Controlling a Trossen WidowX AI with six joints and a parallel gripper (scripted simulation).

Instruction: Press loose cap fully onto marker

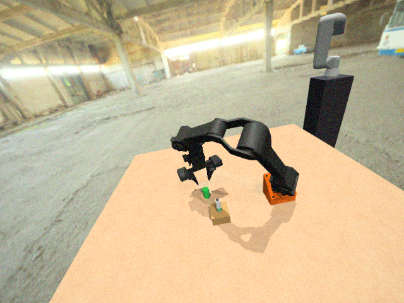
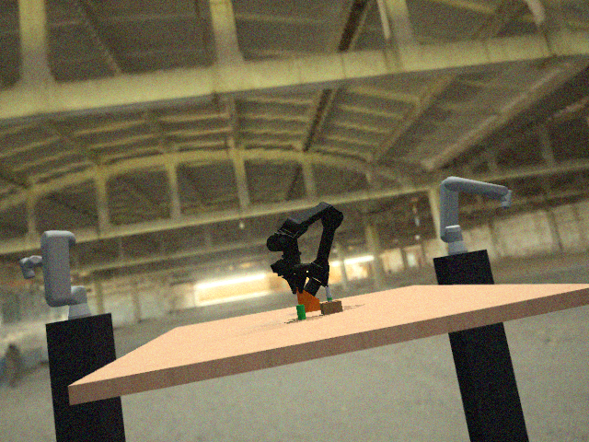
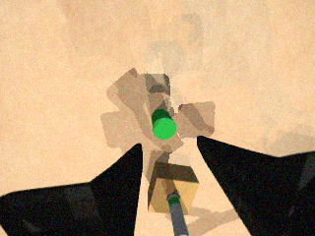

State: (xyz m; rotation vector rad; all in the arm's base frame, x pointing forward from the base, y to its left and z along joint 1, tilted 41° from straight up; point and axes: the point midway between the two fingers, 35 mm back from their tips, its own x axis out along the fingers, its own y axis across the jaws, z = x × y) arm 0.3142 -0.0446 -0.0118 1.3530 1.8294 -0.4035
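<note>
Right now the green cap is 7 cm below my gripper tip. Round my gripper tip: holder block (6 cm behind, 11 cm to the left, 7 cm below).
</note>
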